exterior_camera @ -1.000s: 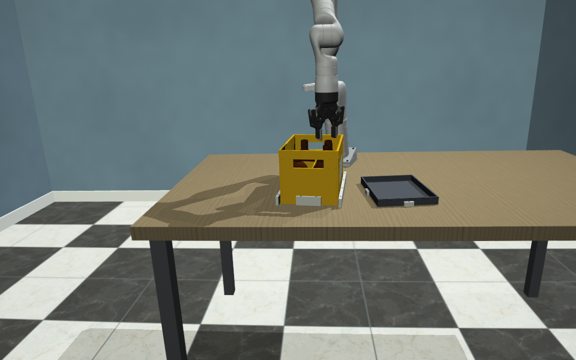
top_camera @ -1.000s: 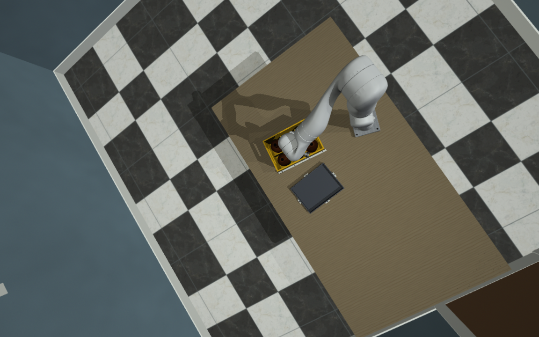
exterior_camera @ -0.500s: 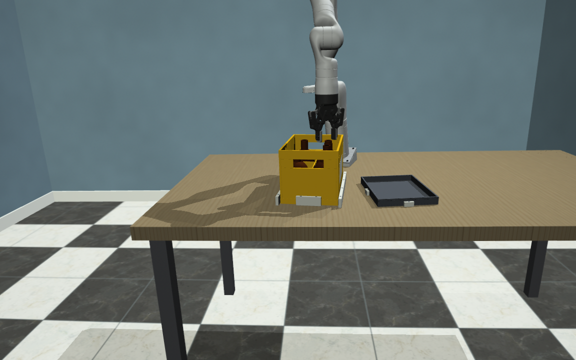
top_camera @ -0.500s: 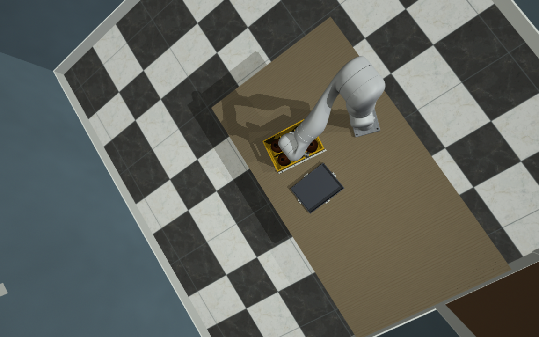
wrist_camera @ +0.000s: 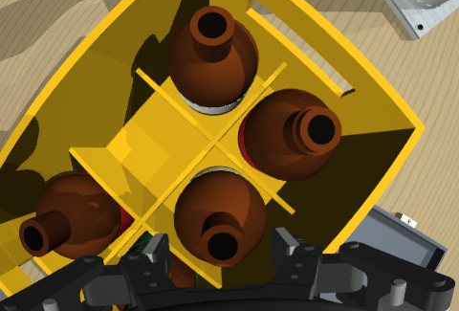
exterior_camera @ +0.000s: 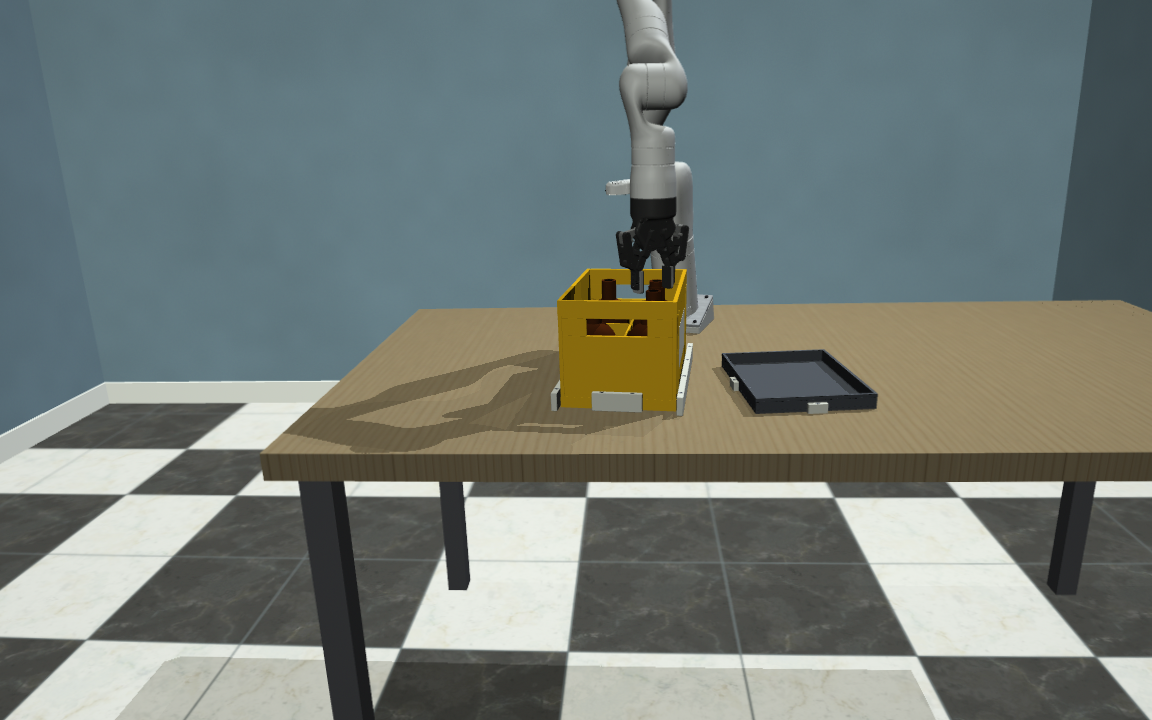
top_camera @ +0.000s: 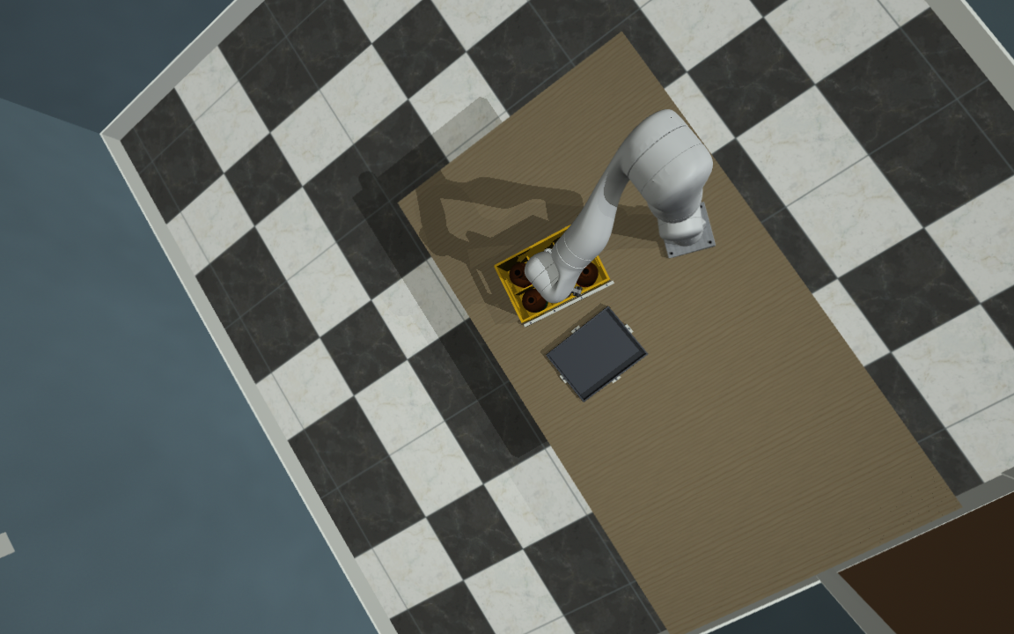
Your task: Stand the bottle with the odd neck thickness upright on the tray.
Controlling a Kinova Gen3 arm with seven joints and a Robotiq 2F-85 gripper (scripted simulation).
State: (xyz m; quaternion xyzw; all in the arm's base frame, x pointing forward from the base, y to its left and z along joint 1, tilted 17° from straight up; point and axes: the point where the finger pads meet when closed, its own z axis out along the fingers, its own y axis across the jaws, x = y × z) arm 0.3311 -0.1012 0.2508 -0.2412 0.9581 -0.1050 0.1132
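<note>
My gripper is now 10 mm past the yellow crate, 40 mm to the left of it and 90 mm above it. Also, from my hand: brown bottle: 80 mm behind, 20 mm to the left, 90 mm below; dark tray: 70 mm ahead, 230 mm to the left, 170 mm below.
</note>
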